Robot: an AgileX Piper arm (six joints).
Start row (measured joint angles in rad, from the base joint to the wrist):
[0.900, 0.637, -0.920, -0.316, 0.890, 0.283]
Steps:
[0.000, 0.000, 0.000, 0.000, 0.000, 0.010]
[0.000, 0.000, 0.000, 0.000, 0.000, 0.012]
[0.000, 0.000, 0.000, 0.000, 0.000, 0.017]
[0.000, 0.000, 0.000, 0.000, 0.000, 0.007]
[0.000, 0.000, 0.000, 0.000, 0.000, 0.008]
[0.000, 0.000, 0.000, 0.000, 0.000, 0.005]
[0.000, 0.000, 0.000, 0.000, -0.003, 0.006]
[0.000, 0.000, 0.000, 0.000, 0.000, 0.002]
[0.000, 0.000, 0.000, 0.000, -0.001, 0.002]
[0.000, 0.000, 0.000, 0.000, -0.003, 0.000]
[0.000, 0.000, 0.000, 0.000, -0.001, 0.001]
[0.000, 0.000, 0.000, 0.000, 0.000, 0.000]
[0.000, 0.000, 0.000, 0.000, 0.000, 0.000]
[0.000, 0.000, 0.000, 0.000, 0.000, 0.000]
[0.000, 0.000, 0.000, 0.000, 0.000, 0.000]
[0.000, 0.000, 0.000, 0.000, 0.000, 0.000]
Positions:
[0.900, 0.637, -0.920, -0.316, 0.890, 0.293]
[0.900, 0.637, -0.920, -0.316, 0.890, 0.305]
[0.900, 0.637, -0.920, -0.316, 0.890, 0.322]
[0.900, 0.637, -0.920, -0.316, 0.890, 0.329]
[0.900, 0.637, -0.920, -0.316, 0.890, 0.337]
[0.900, 0.637, -0.920, -0.316, 0.890, 0.342]
[0.900, 0.637, -0.920, -0.316, 0.887, 0.348]
[0.900, 0.637, -0.920, -0.316, 0.887, 0.350]
[0.900, 0.637, -0.920, -0.316, 0.886, 0.352]
[0.900, 0.637, -0.920, -0.316, 0.883, 0.352]
[0.900, 0.637, -0.920, -0.316, 0.882, 0.353]
[0.900, 0.637, -0.920, -0.316, 0.882, 0.353]
[0.900, 0.637, -0.920, -0.316, 0.882, 0.353]
[0.900, 0.637, -0.920, -0.316, 0.882, 0.353]
[0.900, 0.637, -0.920, -0.316, 0.882, 0.353]
[0.900, 0.637, -0.920, -0.316, 0.882, 0.353]

